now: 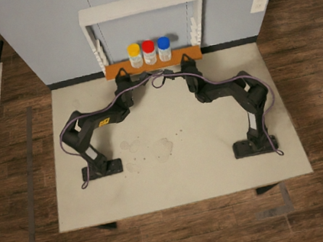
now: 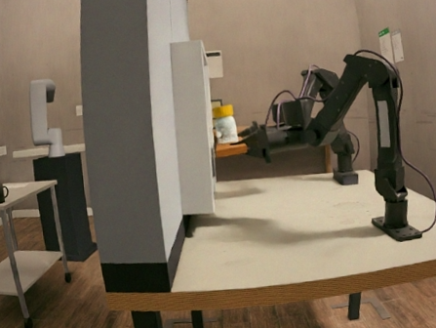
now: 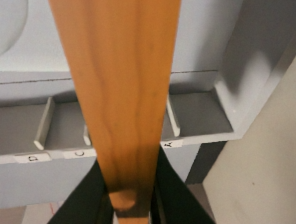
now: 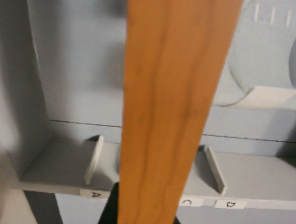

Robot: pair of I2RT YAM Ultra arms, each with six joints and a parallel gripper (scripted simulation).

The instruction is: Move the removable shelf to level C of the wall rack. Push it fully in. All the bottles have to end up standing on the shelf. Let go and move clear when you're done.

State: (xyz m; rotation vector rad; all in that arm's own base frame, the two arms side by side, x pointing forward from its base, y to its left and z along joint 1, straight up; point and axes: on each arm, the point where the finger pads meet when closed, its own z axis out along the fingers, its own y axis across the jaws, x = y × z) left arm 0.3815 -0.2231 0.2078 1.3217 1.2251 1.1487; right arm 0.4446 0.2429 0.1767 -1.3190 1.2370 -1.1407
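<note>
The blue-capped bottle lies 9 cm to the left of my right hand, 6 cm above it and 1 cm ahead of it. The rest, counted from my right hand: wall rack: 16 cm to the left, 9 cm ahead, 7 cm above; removable shelf: 15 cm to the left, 1 cm behind; red-capped bottle: 16 cm to the left, 6 cm above.
My left hand is 20 mm short of the yellow-capped bottle, 80 mm to the left of it and 50 mm below it. Round my left hand: wall rack (110 mm ahead, 140 mm to the right, 70 mm above); removable shelf (20 mm ahead, 150 mm to the right); red-capped bottle (30 mm ahead, 140 mm to the right, 50 mm above).
</note>
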